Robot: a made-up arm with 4 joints. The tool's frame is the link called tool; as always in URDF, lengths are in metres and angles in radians.
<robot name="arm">
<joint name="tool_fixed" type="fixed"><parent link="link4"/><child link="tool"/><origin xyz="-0.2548 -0.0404 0.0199" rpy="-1.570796 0 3.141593"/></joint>
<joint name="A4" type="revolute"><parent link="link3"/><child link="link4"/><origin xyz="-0.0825 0.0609 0.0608" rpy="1.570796 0 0"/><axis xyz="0 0 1"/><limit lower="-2.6" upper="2.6"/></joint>
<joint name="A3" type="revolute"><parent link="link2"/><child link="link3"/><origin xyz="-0.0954 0.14 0.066" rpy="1.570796 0 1.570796"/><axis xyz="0 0 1"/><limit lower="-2.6" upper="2.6"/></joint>
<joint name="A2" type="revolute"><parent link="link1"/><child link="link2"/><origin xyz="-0.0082 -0.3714 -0.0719" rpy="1.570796 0 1.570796"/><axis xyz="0 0 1"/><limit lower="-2.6" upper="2.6"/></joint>
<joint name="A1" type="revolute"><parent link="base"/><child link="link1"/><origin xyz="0 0 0.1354" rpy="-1.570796 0 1.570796"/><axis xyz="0 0 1"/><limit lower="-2.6" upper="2.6"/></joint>
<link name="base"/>
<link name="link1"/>
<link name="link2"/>
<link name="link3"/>
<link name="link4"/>
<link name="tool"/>
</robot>
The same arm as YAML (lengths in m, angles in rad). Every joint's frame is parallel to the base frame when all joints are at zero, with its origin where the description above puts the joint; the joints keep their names.
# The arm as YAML. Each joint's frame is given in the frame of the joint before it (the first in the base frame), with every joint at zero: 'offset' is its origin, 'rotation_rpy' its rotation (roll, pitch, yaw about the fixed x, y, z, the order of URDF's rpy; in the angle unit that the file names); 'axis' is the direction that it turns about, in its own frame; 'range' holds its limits. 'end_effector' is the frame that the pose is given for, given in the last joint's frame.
length_unit: m
angle_unit: rad
chain:
  - id: A1
    offset: [0.0, 0.0, 0.1354]
    rotation_rpy: [0.0, 0.0, 0.0]
    axis: [-1.0, 0.0, 0.0]
    range: [-2.6, 2.6]
  - id: A2
    offset: [0.0719, -0.0082, 0.3714]
    rotation_rpy: [0.0, 0.0, 0.0]
    axis: [0.0, 1.0, 0.0]
    range: [-2.6, 2.6]
  - id: A3
    offset: [-0.14, 0.066, 0.0954]
    rotation_rpy: [0.0, 0.0, 0.0]
    axis: [0.0, 0.0, -1.0]
    range: [-2.6, 2.6]
  - id: A4
    offset: [0.0825, 0.0609, -0.0608]
    rotation_rpy: [0.0, 0.0, 0.0]
    axis: [0.0, -1.0, 0.0]
    range: [-2.6, 2.6]
end_effector:
  offset: [0.2548, -0.0199, 0.0404]
  rotation_rpy: [0.0, 0.0, 0.0]

